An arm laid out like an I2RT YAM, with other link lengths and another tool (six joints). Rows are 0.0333 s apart.
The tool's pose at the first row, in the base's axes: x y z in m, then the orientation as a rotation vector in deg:
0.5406 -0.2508 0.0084 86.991 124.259 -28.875
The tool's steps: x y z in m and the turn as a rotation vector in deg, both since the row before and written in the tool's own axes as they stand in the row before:
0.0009 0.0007 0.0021 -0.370 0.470 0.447
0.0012 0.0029 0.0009 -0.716 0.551 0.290
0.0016 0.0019 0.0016 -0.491 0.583 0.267
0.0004 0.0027 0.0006 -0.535 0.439 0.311
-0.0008 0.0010 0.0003 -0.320 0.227 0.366
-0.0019 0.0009 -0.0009 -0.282 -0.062 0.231
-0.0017 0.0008 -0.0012 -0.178 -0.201 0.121
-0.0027 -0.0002 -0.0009 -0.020 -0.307 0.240
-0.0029 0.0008 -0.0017 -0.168 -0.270 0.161
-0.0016 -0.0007 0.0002 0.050 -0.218 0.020
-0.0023 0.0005 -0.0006 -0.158 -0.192 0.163
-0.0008 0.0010 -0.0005 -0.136 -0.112 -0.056
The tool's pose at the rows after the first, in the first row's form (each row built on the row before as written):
0.5413 -0.2510 0.0061 87.513 124.203 -27.990
0.5438 -0.2496 0.0046 87.735 124.312 -26.702
0.5454 -0.2485 0.0024 88.066 124.478 -25.658
0.5479 -0.2476 0.0017 88.337 124.488 -24.644
0.5491 -0.2481 0.0019 88.662 124.310 -24.004
0.5503 -0.2489 0.0037 88.715 124.033 -23.649
0.5513 -0.2494 0.0056 88.637 123.757 -23.545
0.5517 -0.2512 0.0078 88.709 123.317 -23.655
0.5529 -0.2525 0.0108 88.640 122.956 -23.597
0.5527 -0.2541 0.0115 88.573 122.780 -23.797
0.5537 -0.2555 0.0132 88.551 122.478 -23.696
0.5548 -0.2556 0.0141 88.362 122.427 -23.638

